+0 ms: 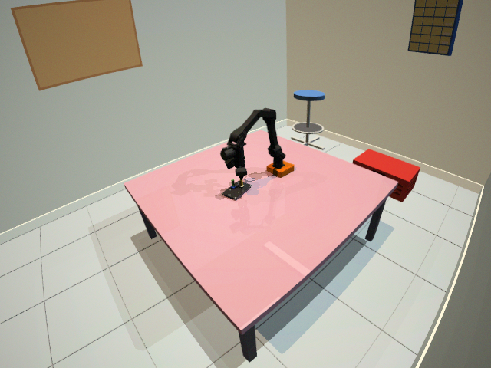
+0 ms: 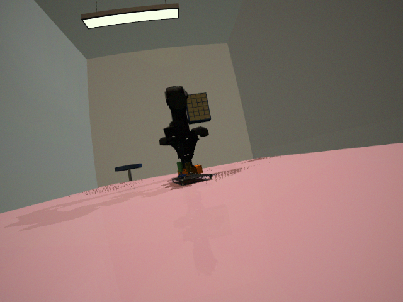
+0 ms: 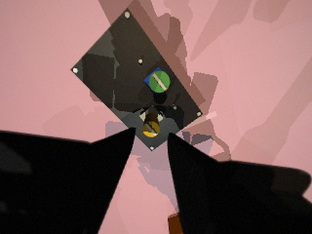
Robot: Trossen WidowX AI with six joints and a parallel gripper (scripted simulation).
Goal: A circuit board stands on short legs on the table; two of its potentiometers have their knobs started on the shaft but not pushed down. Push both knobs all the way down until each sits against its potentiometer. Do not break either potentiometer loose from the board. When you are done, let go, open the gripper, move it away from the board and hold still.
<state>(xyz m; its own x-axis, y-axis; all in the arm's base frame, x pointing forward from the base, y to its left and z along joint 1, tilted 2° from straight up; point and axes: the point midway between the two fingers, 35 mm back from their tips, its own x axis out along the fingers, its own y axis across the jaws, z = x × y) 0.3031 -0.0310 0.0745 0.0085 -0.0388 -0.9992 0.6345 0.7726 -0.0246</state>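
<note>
The green knob is 4 cm ahead of my gripper tip, 3 cm to the right of it and 2 cm below it. The rest, counted from my gripper tip: yellow-brown knob: 2 cm below.
</note>
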